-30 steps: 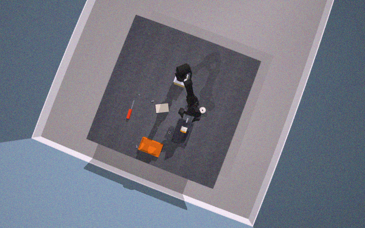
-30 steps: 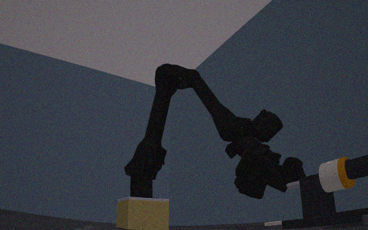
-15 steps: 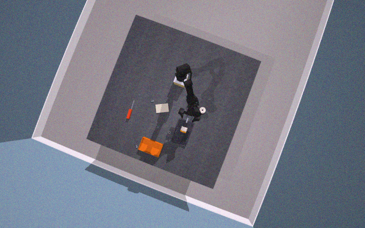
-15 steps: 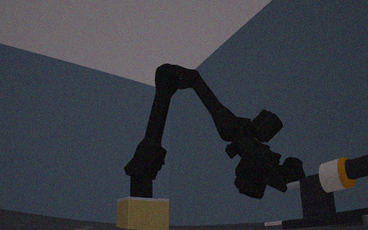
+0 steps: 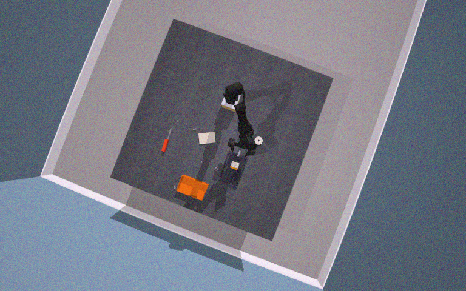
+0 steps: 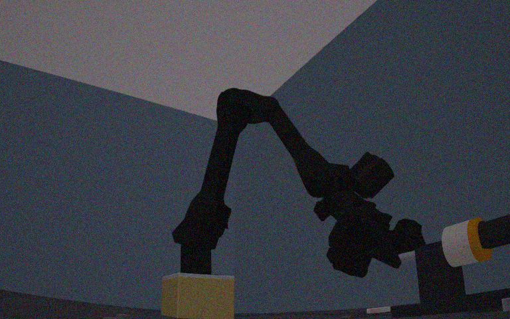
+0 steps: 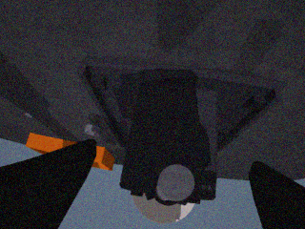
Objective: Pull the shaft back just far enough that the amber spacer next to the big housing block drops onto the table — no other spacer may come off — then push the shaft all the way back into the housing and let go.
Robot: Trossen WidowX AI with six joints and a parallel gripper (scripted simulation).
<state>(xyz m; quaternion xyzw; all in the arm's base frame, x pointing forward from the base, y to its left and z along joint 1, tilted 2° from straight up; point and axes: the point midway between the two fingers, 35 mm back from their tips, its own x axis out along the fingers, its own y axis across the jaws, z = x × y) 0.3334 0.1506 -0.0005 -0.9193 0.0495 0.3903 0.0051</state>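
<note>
My gripper tip is now 70 mm short of the pale grey shaft, 10 mm to the left of it and 10 mm below it. The rest, counted from my gripper tip: dark support block: 120 mm ahead, 20 mm below, 10 mm to the right; then white ring: 130 mm behind, 120 mm to the left, 60 mm below; then amber spacer: 100 mm ahead, 10 mm to the right, 10 mm above.
</note>
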